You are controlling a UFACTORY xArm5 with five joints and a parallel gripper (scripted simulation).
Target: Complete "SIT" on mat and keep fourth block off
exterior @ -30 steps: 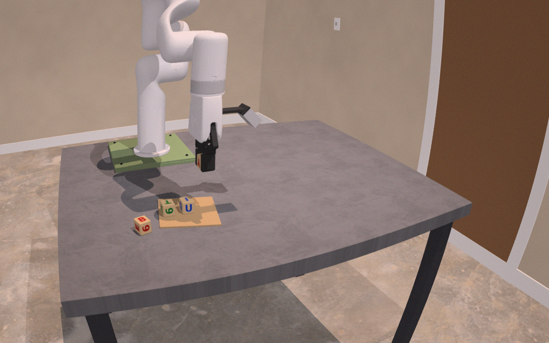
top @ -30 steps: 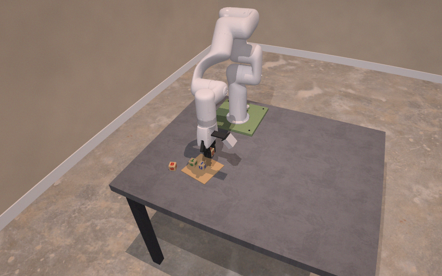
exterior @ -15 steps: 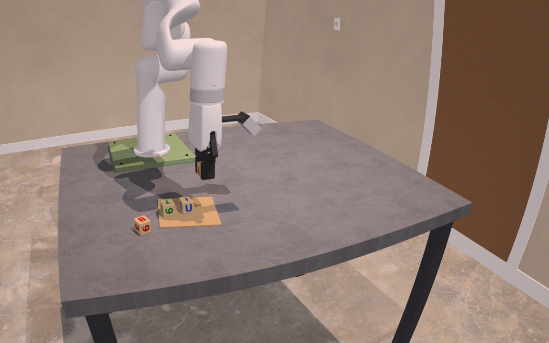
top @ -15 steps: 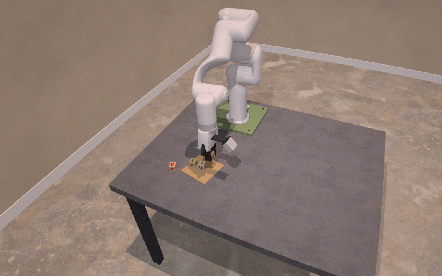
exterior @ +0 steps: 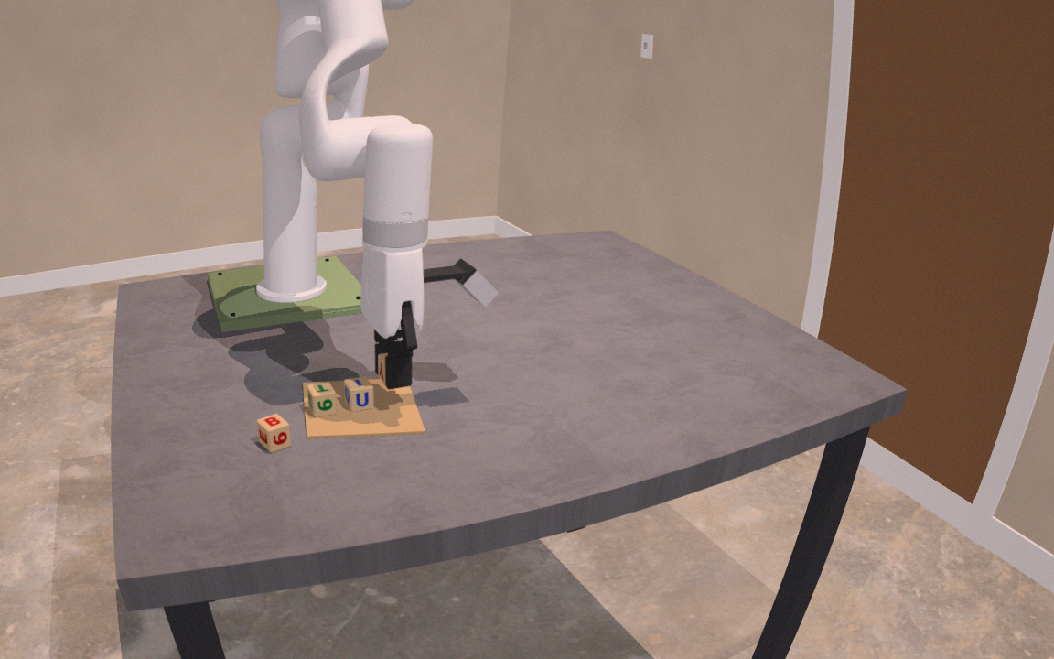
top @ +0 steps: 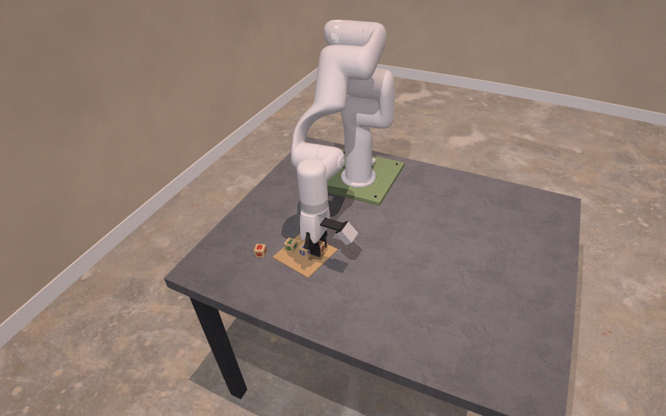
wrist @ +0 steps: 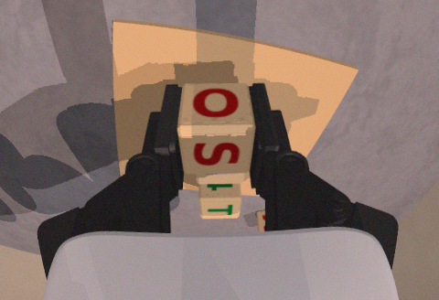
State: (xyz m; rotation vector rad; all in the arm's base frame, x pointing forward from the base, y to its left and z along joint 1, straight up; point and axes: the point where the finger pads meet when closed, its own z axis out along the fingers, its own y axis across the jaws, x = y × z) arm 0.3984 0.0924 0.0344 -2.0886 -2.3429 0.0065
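Now: hand 1 cm short of the tan mat, 5 cm to the left of it and 5 cm above it. The rest, counted from my hand: wooden block (1 cm below); then red B block (8 cm ahead, 16 cm to the right, 4 cm below).
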